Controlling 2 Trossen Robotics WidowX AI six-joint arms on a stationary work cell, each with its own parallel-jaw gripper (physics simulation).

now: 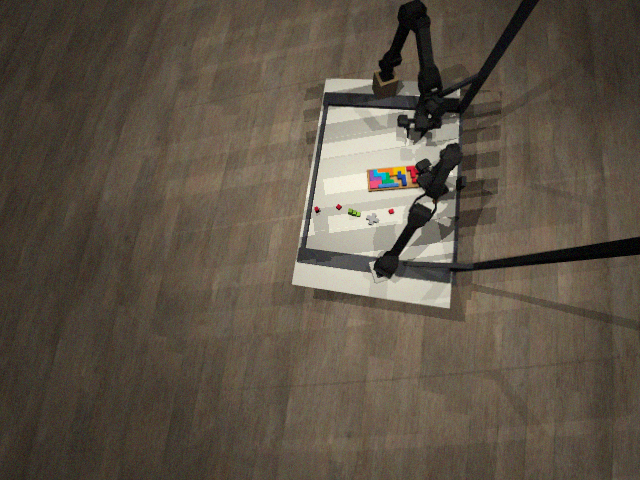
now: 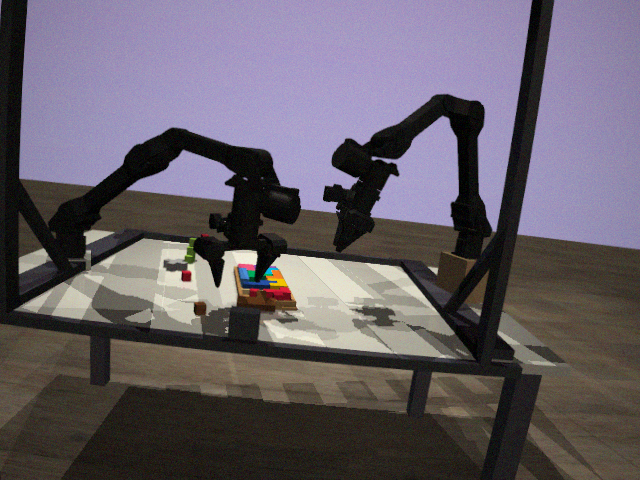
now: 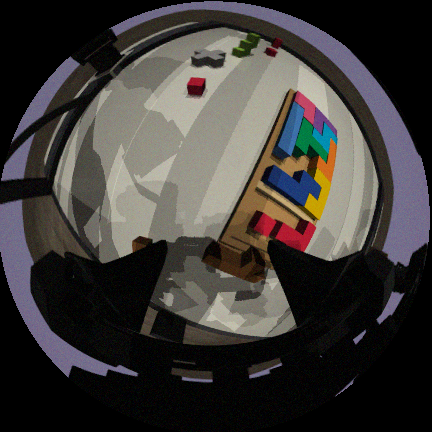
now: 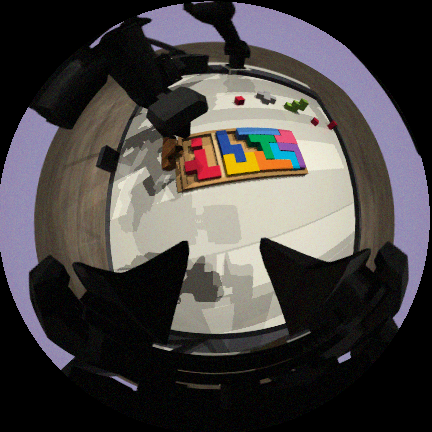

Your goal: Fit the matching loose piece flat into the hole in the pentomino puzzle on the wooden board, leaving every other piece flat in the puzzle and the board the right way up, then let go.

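Frame: origin at the left arm's base, x ahead, y left, z up, level; centimetres.
Seen in the pictures: left gripper, fingertip midpoint: [image 2: 237, 284] [image 3: 218, 245]; right gripper, fingertip midpoint: [image 1: 413, 137] [image 2: 336, 248] [image 4: 224, 244]; left arm's base, link origin: [image 1: 381, 269] [image 2: 69, 254] [image 4: 235, 66]; right arm's base, link origin: [image 1: 386, 75] [image 2: 467, 256].
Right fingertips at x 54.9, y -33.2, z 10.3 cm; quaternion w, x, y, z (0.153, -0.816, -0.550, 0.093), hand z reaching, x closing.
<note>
Offsets run from my right fingertips to a thing's middle.
The wooden board {dx -12.3, dy +11.3, dz -11.9 cm} [image 1: 392, 189] [image 2: 238, 289] [image 3: 240, 225] [image 4: 245, 178] lies upright with coloured pieces. Bare wood shows between the dark blue piece {dx -13.8, dy +8.6, dz -11.2 cm} [image 3: 292, 186] [image 4: 230, 144] and the light blue piece {dx -15.4, dy +16.4, dz -11.2 cm} [image 3: 290, 131] [image 4: 265, 131]; the hole's exact shape is unclear. Red pieces {dx -12.2, dy +2.1, dz -11.2 cm} [image 3: 295, 235] [image 4: 205, 167] lie in the end compartment. A brown piece {dx -18.2, dy -1.8, dz -10.8 cm} [image 3: 232, 262] [image 4: 170, 154] is at the board's end. A grey plus {dx -29.5, dy +29.5, dz -11.7 cm} [image 1: 372, 219] [image 3: 209, 58] and a green stepped piece {dx -24.0, dy +37.3, dz -9.7 cm} [image 1: 354, 212] [image 3: 246, 45] lie loose. My left gripper [image 2: 237, 283] [image 3: 218, 245] is open above the board's end. My right gripper [image 4: 224, 244] is open and empty, above the table beside the board.
Red cubes {dx -28.6, dy +19.3, dz -11.7 cm} [image 1: 391, 211] {dx -18.1, dy +43.7, dz -11.7 cm} [image 1: 338, 206] {dx -16.3, dy +54.9, dz -10.7 cm} [image 1: 316, 209] lie on the table near the loose pieces. A brown cube {dx -30.2, dy -3.2, dz -11.7 cm} [image 2: 199, 308] [image 3: 142, 243] lies near my left gripper. A dark block {dx -25.7, dy -17.3, dz -9.5 cm} [image 2: 244, 323] is at the table edge. Frame posts [image 2: 522, 175] stand at the table's side.
</note>
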